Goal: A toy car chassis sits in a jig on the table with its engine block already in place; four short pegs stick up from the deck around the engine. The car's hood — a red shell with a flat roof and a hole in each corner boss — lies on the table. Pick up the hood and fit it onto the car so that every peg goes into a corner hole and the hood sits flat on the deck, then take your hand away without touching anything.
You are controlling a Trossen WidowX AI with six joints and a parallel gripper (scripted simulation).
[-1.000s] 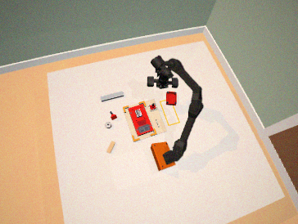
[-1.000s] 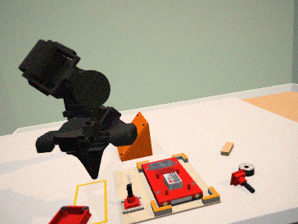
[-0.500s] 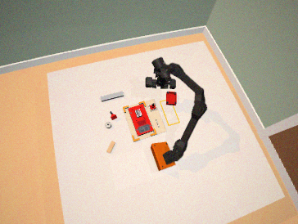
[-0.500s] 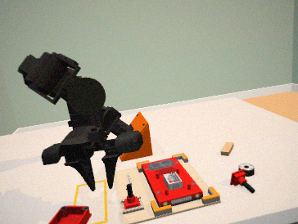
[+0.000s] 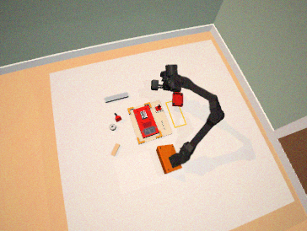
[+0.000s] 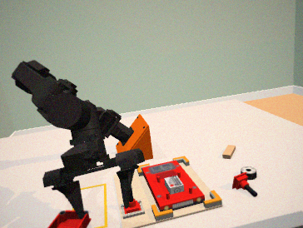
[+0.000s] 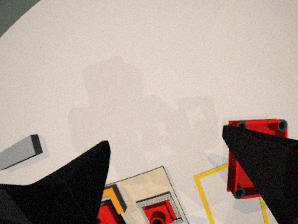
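Right now my gripper tip is 90 mm to the left of the red hood, 80 mm past it and 70 mm above it. The rest, counted from my gripper tip: grey bar 300 mm to the left, 70 mm below, 70 mm ahead; wooden block 410 mm to the left, 260 mm behind, 80 mm below; grey engine block 180 mm to the left, 120 mm behind, 60 mm below.
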